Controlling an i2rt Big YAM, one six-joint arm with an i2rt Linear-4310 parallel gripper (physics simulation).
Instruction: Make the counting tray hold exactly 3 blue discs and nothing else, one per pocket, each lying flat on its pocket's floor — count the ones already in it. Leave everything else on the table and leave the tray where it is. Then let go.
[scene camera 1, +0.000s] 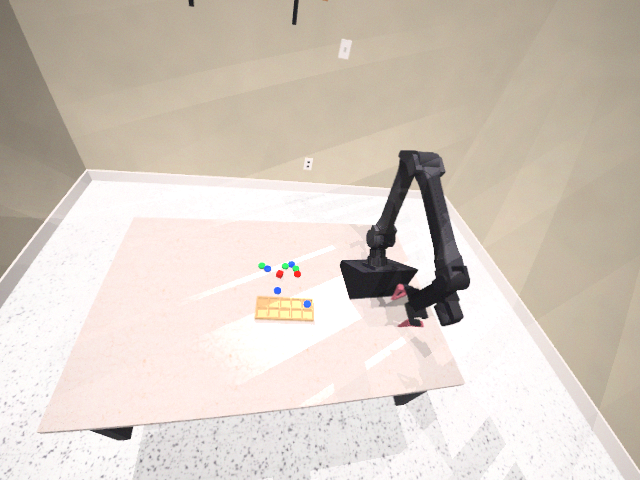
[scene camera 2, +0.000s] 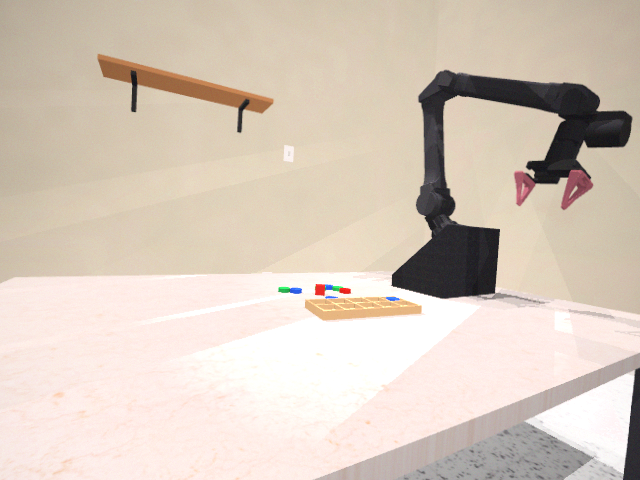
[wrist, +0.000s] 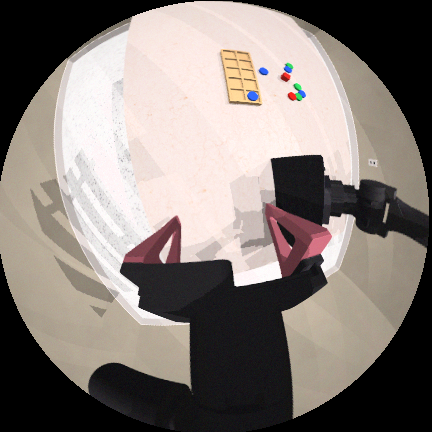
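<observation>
The wooden counting tray (scene camera 1: 255, 315) (scene camera 2: 372, 312) (wrist: 245, 103) has two rows of pockets. One blue disc (scene camera 1: 307, 304) (scene camera 2: 392, 298) (wrist: 253, 96) is in the corner pocket nearest the arm base, in the back row. A second blue disc (scene camera 1: 277, 290) (scene camera 2: 331, 297) (wrist: 263, 71) lies on the table just behind the tray. A third blue disc (scene camera 1: 267, 268) (scene camera 2: 295, 290) (wrist: 288, 69) lies farther back, and a fourth blue disc (scene camera 1: 291, 264) (scene camera 2: 328, 286) (wrist: 302, 94) is in the back cluster. My gripper (scene camera 1: 404, 309) (scene camera 2: 541, 206) (wrist: 222, 213) is open and empty, high above the table's right side, away from the tray.
A green disc (scene camera 1: 261, 265) (scene camera 2: 284, 289) (wrist: 289, 65) lies beside the third blue disc. Two more green discs (scene camera 1: 285, 266) (wrist: 297, 86) and a red disc (scene camera 1: 297, 274) (scene camera 2: 345, 290) (wrist: 292, 96) lie around the fourth. A red cube (scene camera 1: 279, 274) (scene camera 2: 320, 289) (wrist: 285, 76) stands between the groups. The black arm base (scene camera 1: 372, 279) (scene camera 2: 449, 263) (wrist: 298, 185) stands right.
</observation>
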